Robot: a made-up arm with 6 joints. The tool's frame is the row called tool.
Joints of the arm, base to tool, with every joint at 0 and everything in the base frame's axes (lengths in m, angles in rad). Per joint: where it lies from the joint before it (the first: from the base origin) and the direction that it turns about. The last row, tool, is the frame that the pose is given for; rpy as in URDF.
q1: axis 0 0 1 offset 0.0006 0.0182 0.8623
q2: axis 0 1 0 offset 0.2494 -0.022 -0.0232
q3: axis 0 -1 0 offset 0.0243 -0.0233 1.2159
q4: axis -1 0 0 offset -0.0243 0.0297 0.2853
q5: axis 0 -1 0 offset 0.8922 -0.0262 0.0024
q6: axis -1 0 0 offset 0.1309 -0.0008 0.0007
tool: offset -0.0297 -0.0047 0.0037 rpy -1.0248 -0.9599 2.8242
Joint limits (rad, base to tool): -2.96..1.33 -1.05..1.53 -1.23..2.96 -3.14..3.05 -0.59..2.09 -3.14..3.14
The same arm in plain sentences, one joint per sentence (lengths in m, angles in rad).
The arm has six revolute joints in a row. What follows holds with every joint at zero, and every direction is one of the base frame's. Joint 1 is mounted 0.0006 m along +x and 0.0182 m along +y and 0.8623 m along +z from the base frame's origin and rotates about +z, from -2.9600 to 1.3300 rad. Joint 2 is mounted 0.2494 m along +x and 0.0220 m along -y and 0.0232 m along -z from joint 1 and rotates about +y, from -1.0500 to 1.5300 rad. Joint 3 is mounted 0.0243 m along +x and 0.0233 m along -y and 1.2159 m along +z from joint 2 and rotates about -y, from -1.2300 to 2.9600 rad. Joint 4 is mounted 0.0243 m along -x and 0.0297 m along +y and 0.2853 m along +z from joint 3 and rotates about -x, from -3.1400 to 3.0500 rad. Joint 5 is mounted 0.8922 m along +x and 0.0262 m along -y and 0.0024 m along +z from joint 4 and rotates about -y, from -0.5900 to 2.0900 rad. Joint 6 is mounted 0.1309 m along +x and 0.0008 m along -y and 0.0007 m along +z from joint 5 and rotates about -x, from -3.1400 to 3.1400 rad. The tool frame, which is the frame that the pose is given for, is mounted 0.0297 m along -x and 0.0047 m along -y and 0.0037 m along +z from joint 6; its axes are the base frame's turned by roll -1.0248, pitch -0.9599 and yaw 2.8242 rad (as in URDF: about the fixed x, then y, then z).
